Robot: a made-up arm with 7 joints.
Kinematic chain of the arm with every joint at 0, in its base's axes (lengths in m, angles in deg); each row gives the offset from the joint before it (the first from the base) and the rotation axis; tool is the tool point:
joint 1: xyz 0 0.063 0 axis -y
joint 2: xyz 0 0.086 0 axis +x
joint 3: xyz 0 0 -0.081 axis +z
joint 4: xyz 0 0 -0.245 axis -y
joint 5: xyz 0 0 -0.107 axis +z
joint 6: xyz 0 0 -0.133 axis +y
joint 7: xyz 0 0 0 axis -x
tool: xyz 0 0 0
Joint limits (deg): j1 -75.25..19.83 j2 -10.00..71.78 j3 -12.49..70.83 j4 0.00..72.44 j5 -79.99..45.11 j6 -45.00..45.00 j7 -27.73..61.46
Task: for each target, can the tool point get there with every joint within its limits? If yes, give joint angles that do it. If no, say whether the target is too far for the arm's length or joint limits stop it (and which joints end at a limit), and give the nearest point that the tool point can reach.
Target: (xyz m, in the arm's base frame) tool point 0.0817 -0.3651 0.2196
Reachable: no: joint limits stop it (at a limit: joint 1, joint 2, joint 3, joint 4) | nearest point 0.3403 0.0311 -0.2852 | short by 0.692 m
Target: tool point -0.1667 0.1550 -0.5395
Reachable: yes | joints -19.76 -1.56 39.97 7.96 -18.58 -2.98 41.01
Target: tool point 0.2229 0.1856 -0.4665
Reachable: yes | joints 6.05 -0.95 14.53 47.96 -42.71 -21.01 25.41
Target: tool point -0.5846 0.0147 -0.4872
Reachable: no: too far | nearest point -0.4282 0.0507 -0.3569 | short by 0.207 m
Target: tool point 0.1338 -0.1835 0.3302
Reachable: no: joint limits stop it (at a limit: joint 1, joint 2, joint 3, joint 4) | nearest point 0.3403 0.0311 -0.2852 | short by 0.684 m
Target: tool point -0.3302 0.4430 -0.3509
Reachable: yes | joints -47.52 31.48 -0.24 8.59 8.61 -13.27 29.27
